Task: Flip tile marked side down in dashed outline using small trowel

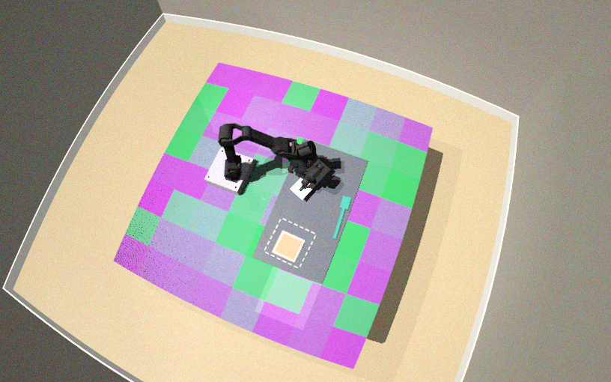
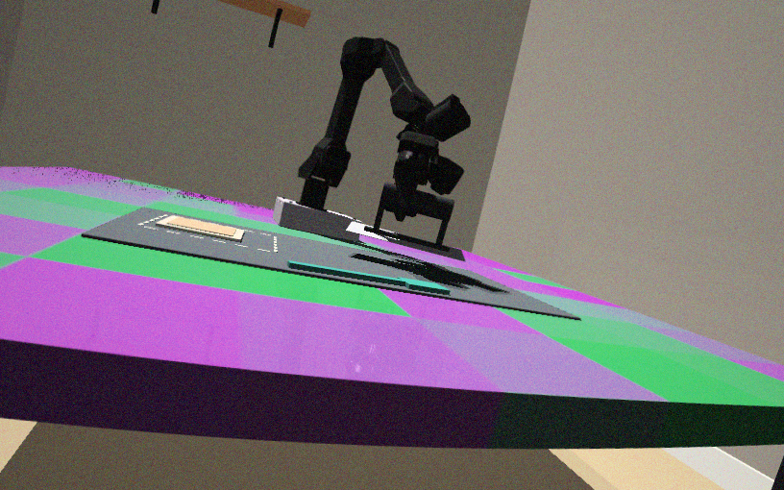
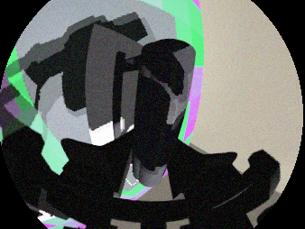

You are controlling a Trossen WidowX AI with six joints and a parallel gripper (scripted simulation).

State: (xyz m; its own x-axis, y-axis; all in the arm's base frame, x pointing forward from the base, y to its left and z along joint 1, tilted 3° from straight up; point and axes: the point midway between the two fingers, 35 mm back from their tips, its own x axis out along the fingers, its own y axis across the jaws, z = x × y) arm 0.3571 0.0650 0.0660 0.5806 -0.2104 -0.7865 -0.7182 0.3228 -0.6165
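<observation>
The grey mat lies 110 mm below my gripper tip, 90 mm to the right of it and 20 mm ahead of it. The rest, counted from my gripper tip: teal trowel-shaped tool (160 mm ahead, 80 mm below, 70 mm to the right); then small trowel (30 mm behind, 10 mm to the left, 10 mm below); then tile (290 mm to the right, 80 mm below, 30 mm behind).
</observation>
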